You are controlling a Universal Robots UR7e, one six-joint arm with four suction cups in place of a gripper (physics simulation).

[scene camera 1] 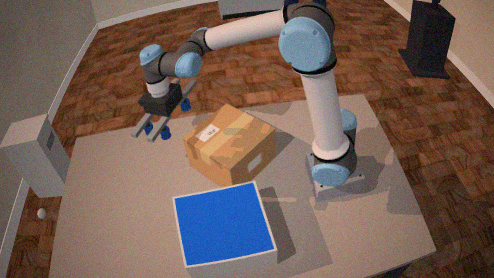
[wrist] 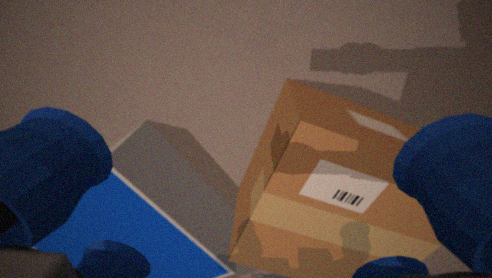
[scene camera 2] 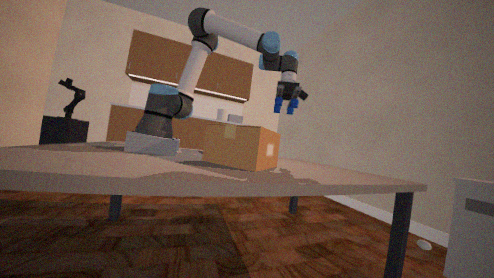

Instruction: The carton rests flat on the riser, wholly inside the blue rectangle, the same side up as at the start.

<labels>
My suction head holds nothing. The cup is 28 cm from the middle of a brown carton, above it. A riser with blue rectangle sits on the table.
</labels>
